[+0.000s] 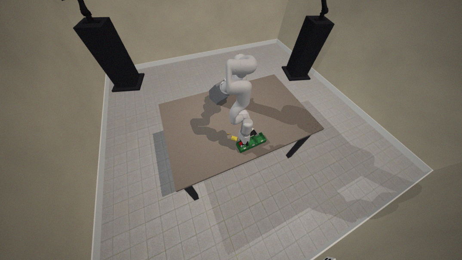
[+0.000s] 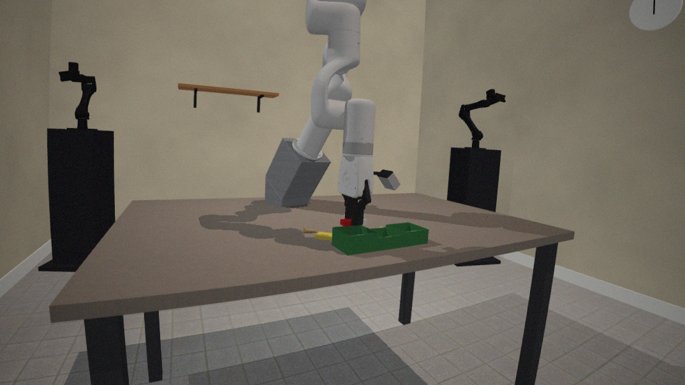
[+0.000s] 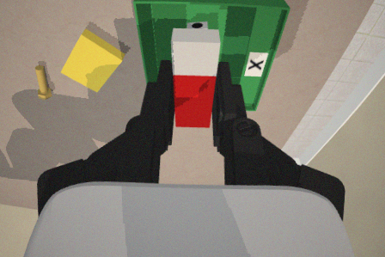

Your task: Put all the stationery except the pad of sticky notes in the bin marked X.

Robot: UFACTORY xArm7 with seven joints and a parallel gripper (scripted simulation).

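Now: the grey pencil sharpener 7 cm below my hand. Also, from my hand: green bin row (8 cm to the left, 6 cm below, 2 cm behind); yellow sticky-note pad (8 cm below, 8 cm behind, 6 cm to the right); red eraser (2 cm below, 1 cm to the left).
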